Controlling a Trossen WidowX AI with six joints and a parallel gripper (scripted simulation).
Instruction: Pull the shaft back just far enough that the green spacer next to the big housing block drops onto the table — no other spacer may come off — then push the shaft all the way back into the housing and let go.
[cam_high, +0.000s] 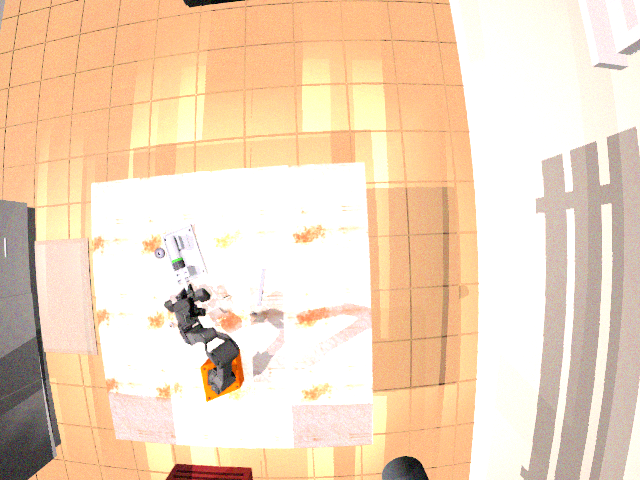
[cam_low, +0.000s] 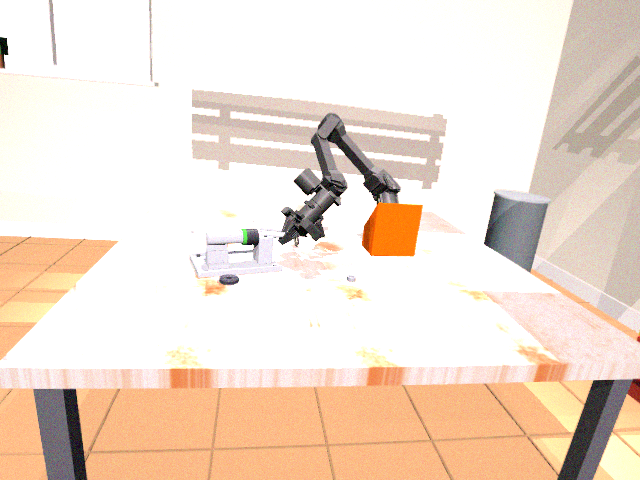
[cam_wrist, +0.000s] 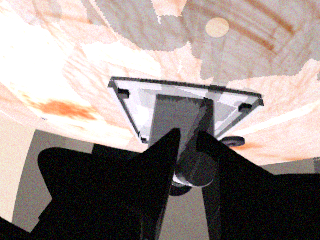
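Right now the green spacer is 10 cm ahead of my gripper tip, 4 cm to the left of it and 2 cm above it. Round my gripper tip: black ring: 13 cm ahead, 17 cm to the left, 5 cm below.
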